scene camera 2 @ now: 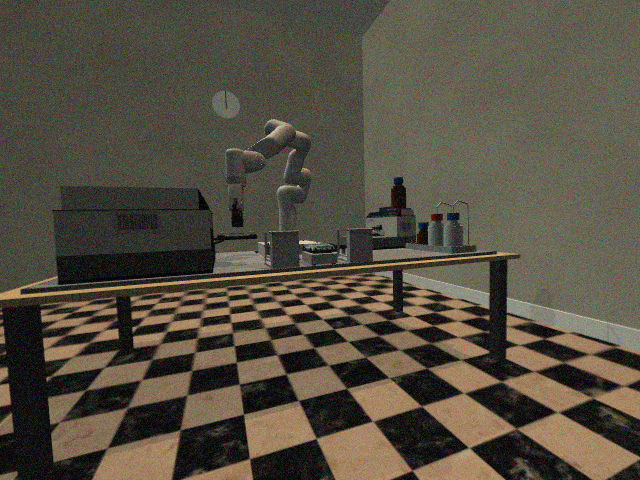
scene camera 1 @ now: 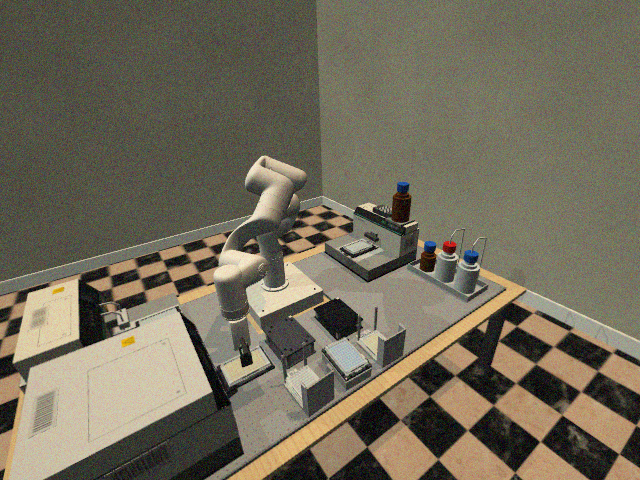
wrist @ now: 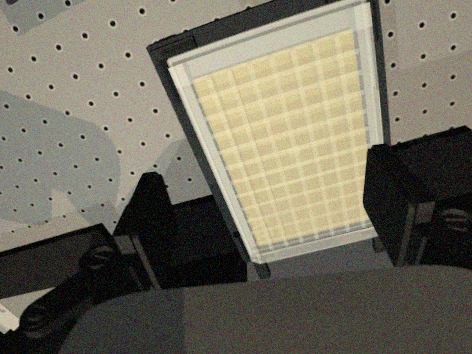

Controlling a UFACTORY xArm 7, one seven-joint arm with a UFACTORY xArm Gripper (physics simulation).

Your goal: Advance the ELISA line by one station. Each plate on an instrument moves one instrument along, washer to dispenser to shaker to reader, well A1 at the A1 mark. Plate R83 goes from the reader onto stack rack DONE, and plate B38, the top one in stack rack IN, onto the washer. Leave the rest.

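Where they show: gripper, fingertip midpoint: (scene camera 2: pixel 237 227) (scene camera 1: pixel 244 353) (wrist: pixel 265 186); arm's base, origin of the base link: (scene camera 1: pixel 275 283).
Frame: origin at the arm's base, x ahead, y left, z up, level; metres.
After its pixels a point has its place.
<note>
My gripper (scene camera 1: pixel 246 362) @(y -0.366, x 0.322, z 0.094 m) (scene camera 2: pixel 237 225) @(y -0.366, x 0.322, z 0.094 m) (wrist: pixel 265 186) @(y -0.366, x 0.322, z 0.094 m) is open and empty. It hangs above a yellow-welled plate (scene camera 1: pixel 260 361) @(y -0.339, x 0.364, z 0.072 m) (wrist: pixel 285 125) @(y -0.356, x 0.340, z 0.068 m), its fingers on either side of the plate's near part in the wrist view. The plate lies on a dark carrier (scene camera 2: pixel 235 237) @(y -0.393, x 0.384, z 0.055 m) (wrist: pixel 270 17) @(y -0.312, x 0.356, z 0.059 m) that sticks out from the large front-left instrument (scene camera 1: pixel 129 377) @(y -0.638, x 0.293, z 0.218 m) (scene camera 2: pixel 134 237) @(y -0.700, x 0.433, z 0.071 m). Another plate (scene camera 1: pixel 360 246) @(y 0.466, x 0.121, z 0.038 m) lies on the back-right instrument (scene camera 1: pixel 392 248) @(y 0.544, x 0.261, z 0.043 m). Two stack racks (scene camera 1: pixel 319 390) @(y -0.270, x 0.540, z 0.031 m) (scene camera 1: pixel 393 346) @(y 0.016, x 0.602, z 0.023 m) stand near the front edge; pale plates show in them. Plate labels are unreadable.
A light blue plate (scene camera 1: pixel 347 356) @(y -0.113, x 0.512, z 0.016 m) sits on a block between the racks. A dark grey box (scene camera 1: pixel 289 336) @(y -0.175, x 0.299, z 0.008 m) and a black box (scene camera 1: pixel 338 315) @(y 0.035, x 0.346, z -0.006 m) stand behind them. A second beige instrument (scene camera 1: pixel 51 320) @(y -0.726, x -0.094, z 0.218 m) is at far left. Bottles (scene camera 1: pixel 445 266) @(y 0.562, x 0.525, z 0.039 m) (scene camera 2: pixel 435 231) @(y 0.565, x 0.532, z 0.045 m) stand in a tray at right.
</note>
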